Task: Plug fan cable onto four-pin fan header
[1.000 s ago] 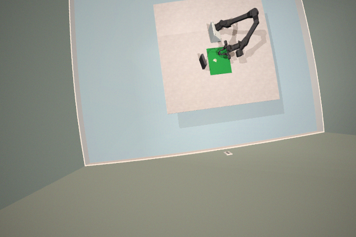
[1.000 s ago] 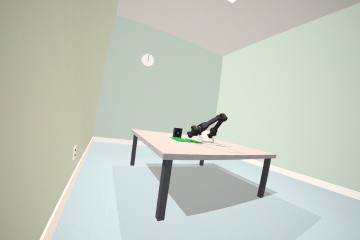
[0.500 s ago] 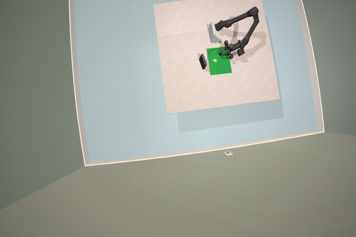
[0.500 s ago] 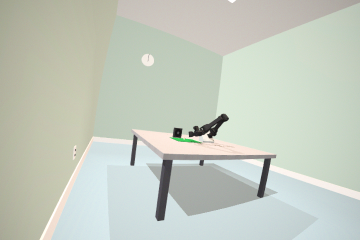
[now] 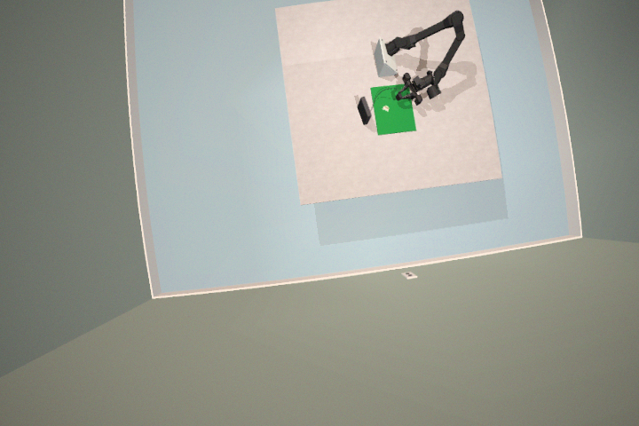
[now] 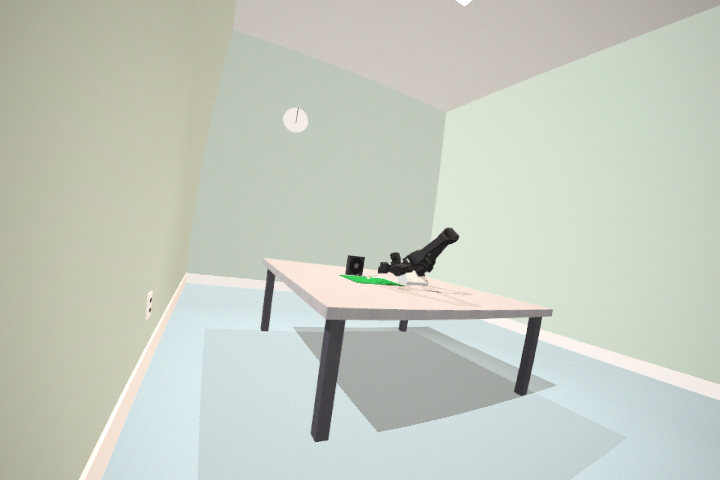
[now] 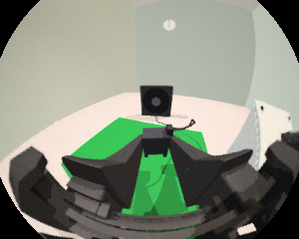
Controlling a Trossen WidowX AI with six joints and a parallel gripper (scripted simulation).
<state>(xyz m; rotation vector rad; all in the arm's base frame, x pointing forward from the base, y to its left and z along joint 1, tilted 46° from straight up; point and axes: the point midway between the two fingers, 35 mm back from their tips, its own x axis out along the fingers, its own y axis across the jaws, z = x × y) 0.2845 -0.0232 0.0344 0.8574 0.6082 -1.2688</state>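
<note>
My gripper tip is now 1 cm above the dark plug. From my gripper tip the other things lie so: black fan (21 cm to the right, 3 cm ahead, 2 cm below); then green board (9 cm below, 4 cm ahead, 2 cm to the right); then pale fan header (8 cm below, 7 cm to the right, 3 cm ahead).
</note>
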